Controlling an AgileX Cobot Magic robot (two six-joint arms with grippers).
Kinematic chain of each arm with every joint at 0, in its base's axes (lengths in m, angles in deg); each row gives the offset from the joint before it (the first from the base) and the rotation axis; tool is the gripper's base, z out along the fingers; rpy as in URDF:
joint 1: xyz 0 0 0.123 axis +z
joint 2: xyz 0 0 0 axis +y
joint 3: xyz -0.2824 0 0.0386 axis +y
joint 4: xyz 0.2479 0 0.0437 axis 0.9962 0 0.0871
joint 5: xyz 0 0 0 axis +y
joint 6: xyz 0.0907 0 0.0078 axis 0.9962 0 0.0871
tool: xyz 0 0 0 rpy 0 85 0
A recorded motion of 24 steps. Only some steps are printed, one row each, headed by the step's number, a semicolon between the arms.
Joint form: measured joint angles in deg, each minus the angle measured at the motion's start. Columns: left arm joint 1, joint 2, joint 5, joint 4, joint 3, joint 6; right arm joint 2, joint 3, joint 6, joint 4, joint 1, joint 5.
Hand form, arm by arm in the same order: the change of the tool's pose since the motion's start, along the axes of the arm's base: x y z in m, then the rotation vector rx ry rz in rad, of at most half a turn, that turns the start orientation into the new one. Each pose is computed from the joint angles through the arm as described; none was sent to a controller.
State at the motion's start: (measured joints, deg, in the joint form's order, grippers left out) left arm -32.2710 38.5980 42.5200 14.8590 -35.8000 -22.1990; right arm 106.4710 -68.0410 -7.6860 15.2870 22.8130 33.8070
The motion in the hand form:
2: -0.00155 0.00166 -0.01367 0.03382 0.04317 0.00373; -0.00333 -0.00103 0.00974 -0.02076 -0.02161 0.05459
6: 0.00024 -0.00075 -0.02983 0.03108 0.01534 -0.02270; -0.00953 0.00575 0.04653 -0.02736 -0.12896 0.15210
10: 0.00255 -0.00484 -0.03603 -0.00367 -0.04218 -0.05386; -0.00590 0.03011 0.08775 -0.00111 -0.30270 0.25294
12: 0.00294 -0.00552 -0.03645 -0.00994 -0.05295 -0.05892; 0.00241 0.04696 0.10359 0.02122 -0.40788 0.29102
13: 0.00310 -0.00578 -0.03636 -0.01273 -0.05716 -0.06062; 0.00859 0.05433 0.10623 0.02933 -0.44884 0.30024
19: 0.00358 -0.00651 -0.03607 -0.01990 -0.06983 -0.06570; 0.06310 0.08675 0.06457 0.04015 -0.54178 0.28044
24: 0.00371 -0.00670 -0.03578 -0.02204 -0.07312 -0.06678; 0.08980 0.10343 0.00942 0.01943 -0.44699 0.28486
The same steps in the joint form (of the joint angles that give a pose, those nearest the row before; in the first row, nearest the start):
2: 0.00 0.00 0.85 0.31 2.30 0.01; -1.57 -0.12 -2.44 -0.95 0.11 1.41
6: 0.00 0.00 -4.89 1.07 6.41 -0.02; -6.01 -2.09 -5.98 -2.44 1.60 2.88
10: 0.00 0.00 -11.45 1.26 8.89 -0.03; -7.44 -8.12 -9.49 -3.04 4.85 1.18
12: 0.00 0.00 -12.51 1.31 9.19 -0.03; -6.12 -12.23 -11.25 -3.04 6.56 -1.81
13: 0.00 0.00 -12.87 1.30 9.25 -0.02; -4.81 -14.06 -11.87 -3.04 7.11 -3.56
19: 0.00 0.00 -13.93 1.36 9.43 -0.02; 8.97 -23.82 -12.74 -2.99 7.56 -12.97
24: 0.00 0.00 -14.16 1.36 9.43 -0.02; 19.67 -30.81 -12.35 -2.43 7.56 -11.20

